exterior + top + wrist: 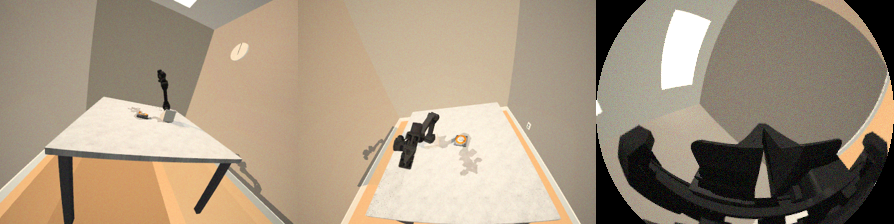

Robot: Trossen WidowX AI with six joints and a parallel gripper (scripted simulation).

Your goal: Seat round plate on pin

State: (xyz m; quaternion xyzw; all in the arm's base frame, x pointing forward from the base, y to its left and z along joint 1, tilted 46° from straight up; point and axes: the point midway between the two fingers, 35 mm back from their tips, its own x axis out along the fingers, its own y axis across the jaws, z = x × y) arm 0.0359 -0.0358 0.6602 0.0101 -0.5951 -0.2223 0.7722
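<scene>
The plate is 520 mm to the left of my gripper tip, 510 mm below it and 210 mm ahead of it. From my gripper tip the other things lie so: base (530 mm to the left, 520 mm below, 190 mm ahead).
</scene>
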